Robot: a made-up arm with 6 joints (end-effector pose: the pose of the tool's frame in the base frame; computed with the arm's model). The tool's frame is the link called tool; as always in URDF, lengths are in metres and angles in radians.
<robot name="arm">
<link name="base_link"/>
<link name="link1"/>
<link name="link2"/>
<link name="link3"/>
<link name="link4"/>
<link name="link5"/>
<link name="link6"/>
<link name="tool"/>
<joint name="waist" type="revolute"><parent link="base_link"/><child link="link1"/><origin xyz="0 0 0.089" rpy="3.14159 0 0"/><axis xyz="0 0 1"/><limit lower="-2.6" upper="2.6" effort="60" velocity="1.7"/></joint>
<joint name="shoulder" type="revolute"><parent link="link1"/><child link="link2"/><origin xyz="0.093 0.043 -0.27" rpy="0 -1.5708 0"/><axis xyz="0 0 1"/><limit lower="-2.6" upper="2.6" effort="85" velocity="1.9"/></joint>
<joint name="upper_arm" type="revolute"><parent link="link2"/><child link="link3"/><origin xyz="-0.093 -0.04 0.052" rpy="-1.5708 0 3.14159"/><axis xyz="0 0 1"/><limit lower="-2.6" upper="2.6" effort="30" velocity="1.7"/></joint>
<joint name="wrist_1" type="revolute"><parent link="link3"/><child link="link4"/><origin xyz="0.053 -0.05 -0.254" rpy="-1.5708 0 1.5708"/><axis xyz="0 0 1"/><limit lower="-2.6" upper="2.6" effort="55" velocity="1.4"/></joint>
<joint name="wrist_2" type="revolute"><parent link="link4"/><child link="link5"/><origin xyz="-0.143 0.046 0.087" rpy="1.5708 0 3.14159"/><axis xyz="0 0 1"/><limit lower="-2.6" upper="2.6" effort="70" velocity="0.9"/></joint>
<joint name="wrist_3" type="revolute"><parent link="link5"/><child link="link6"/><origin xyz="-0.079 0.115 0.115" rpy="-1.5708 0 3.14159"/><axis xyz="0 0 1"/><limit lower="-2.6" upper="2.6" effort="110" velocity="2.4"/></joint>
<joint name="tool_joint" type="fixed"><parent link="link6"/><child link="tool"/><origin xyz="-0.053 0.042 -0.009" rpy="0 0 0"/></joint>
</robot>
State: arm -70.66 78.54 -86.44 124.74 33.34 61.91
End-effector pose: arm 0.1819 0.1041 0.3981 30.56 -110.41 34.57
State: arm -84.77 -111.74 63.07 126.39 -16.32 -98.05
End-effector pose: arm 0.0862 -0.1857 0.2255 -118.77 9.57 -38.97
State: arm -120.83 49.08 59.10 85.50 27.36 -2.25
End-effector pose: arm 0.0979 -0.1276 0.5944 -41.21 -82.14 14.62
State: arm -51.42 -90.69 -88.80 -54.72 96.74 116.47
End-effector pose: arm 0.1960 -0.1584 -0.0112 -78.64 -121.02 -12.93
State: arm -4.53 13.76 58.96 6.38 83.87 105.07
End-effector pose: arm 0.0327 -0.4226 0.6289 -37.22 -1.07 107.32
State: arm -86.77 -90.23 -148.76 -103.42 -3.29 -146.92
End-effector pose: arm 0.3375 0.0110 0.1787 96.40 -16.26 -83.04
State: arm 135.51 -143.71 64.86 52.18 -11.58 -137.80
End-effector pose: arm 0.2046 0.0864 0.0377 -106.45 -99.44 102.25
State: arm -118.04 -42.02 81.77 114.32 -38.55 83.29
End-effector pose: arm 0.2017 -0.0406 0.5632 -55.56 87.78 64.24
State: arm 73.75 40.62 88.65 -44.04 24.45 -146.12
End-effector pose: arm -0.2781 -0.0363 0.5539 46.14 -68.53 124.08
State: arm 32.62 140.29 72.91 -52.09 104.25 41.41
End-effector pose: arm 0.1841 0.1632 0.5471 -73.65 43.93 36.61
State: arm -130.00 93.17 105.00 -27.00 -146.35 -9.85
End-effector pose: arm -0.2971 -0.0600 0.7640 -88.74 94.94 -99.33
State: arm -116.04 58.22 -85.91 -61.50 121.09 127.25
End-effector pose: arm 0.0809 -0.0129 0.8037 -23.81 66.66 67.77
